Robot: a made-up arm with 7 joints.
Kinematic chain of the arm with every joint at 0, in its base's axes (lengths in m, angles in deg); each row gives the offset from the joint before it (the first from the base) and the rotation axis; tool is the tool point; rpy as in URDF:
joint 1: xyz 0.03 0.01 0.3 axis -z
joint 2: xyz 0 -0.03 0.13 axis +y
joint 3: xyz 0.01 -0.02 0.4 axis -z
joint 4: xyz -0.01 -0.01 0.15 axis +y
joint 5: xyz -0.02 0 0.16 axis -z
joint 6: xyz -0.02 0 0.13 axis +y
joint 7: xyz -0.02 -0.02 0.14 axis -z
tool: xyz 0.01 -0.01 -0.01 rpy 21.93 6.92 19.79
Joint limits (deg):
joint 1: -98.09..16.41
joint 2: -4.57..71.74
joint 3: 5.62..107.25
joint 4: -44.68..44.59
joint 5: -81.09..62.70
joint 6: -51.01..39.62
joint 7: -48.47..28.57
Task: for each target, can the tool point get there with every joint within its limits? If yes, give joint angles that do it. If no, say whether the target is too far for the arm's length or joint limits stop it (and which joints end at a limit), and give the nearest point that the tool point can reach.
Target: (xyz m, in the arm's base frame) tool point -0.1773 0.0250 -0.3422
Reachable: no: joint limits stop it (at a limit: joint 1, joint 2, joint 3, joint 4, joint 6, joint 7) | nearest point -0.3368 0.7030 0.4795 | short by 1.077 m
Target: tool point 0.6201 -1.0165 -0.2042
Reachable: no: too far | nearest point 0.7630 -0.4662 0.4602 | short by 0.874 m
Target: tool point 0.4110 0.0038 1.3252
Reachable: yes | joints -13.85 23.19 74.11 10.06 -26.48 4.40 -40.97
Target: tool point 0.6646 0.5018 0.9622
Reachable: yes | joints -36.60 58.05 97.53 -4.02 31.07 21.21 7.45
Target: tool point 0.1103 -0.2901 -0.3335
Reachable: no: joint limits stop it (at a limit: joint 1, joint 2, joint 4, joint 6) | nearest point 0.8119 -0.3564 0.3991 | short by 1.017 m
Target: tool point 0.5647 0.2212 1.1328
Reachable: yes | joints -1.33 39.69 87.17 -36.37 -4.14 22.24 -32.36
